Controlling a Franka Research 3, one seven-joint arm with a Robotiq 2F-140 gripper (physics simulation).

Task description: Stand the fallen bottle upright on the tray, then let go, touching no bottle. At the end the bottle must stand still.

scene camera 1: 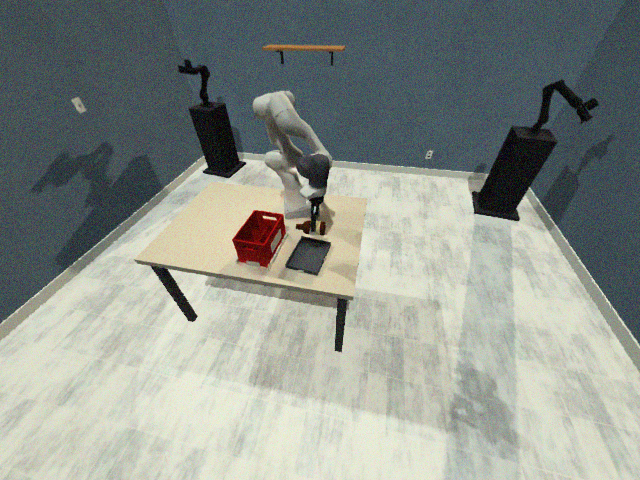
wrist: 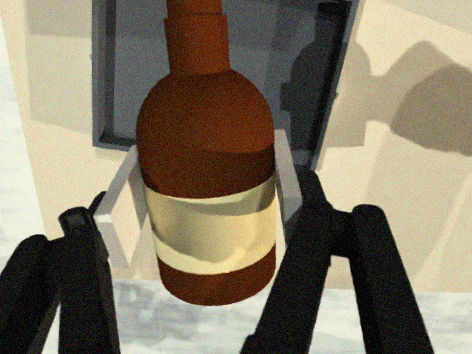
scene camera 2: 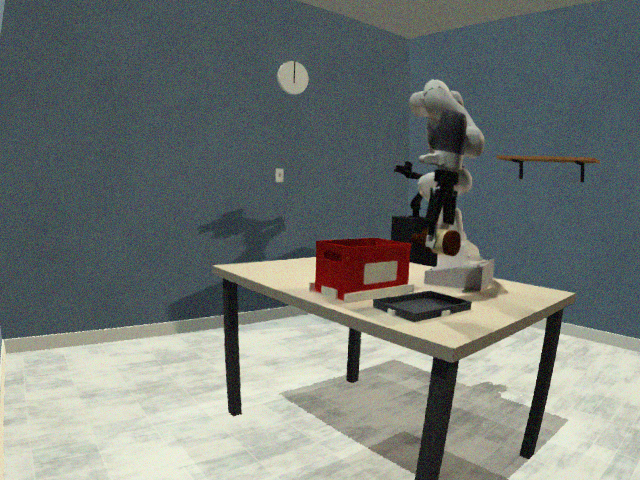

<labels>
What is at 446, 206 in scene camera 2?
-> My gripper.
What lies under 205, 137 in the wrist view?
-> A brown bottle.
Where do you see a brown bottle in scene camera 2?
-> At 448, 242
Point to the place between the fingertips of my gripper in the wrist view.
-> At 210, 159
</labels>
